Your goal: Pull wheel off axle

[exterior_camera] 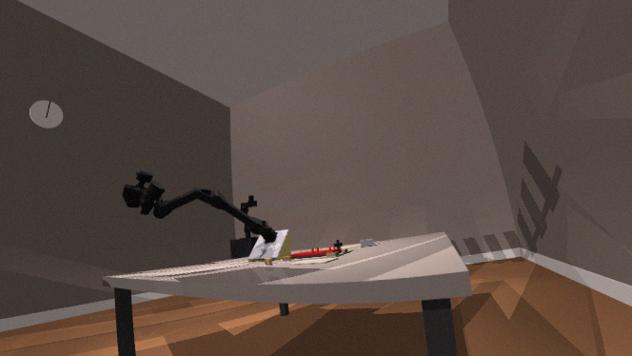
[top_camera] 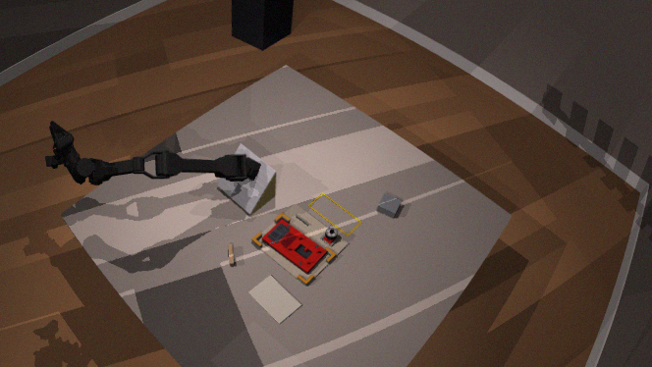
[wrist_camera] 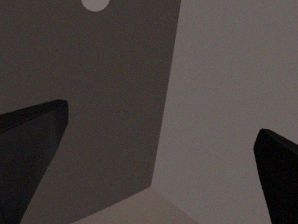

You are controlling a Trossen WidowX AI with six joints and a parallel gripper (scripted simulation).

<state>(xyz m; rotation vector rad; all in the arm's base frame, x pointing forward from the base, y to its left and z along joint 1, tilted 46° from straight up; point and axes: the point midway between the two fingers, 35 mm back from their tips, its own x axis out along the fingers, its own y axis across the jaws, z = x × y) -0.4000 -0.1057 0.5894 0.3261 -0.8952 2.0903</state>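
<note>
My gripper tip is now 81 cm short of the wheel, 50 cm to the right of it and 40 cm above it. Also, from my gripper tip: upright axle 81 cm ahead, 50 cm to the left, 40 cm below; small wooden stick 60 cm ahead, 42 cm below, 22 cm to the left; small grey block 91 cm ahead, 75 cm to the left, 42 cm below.
</note>
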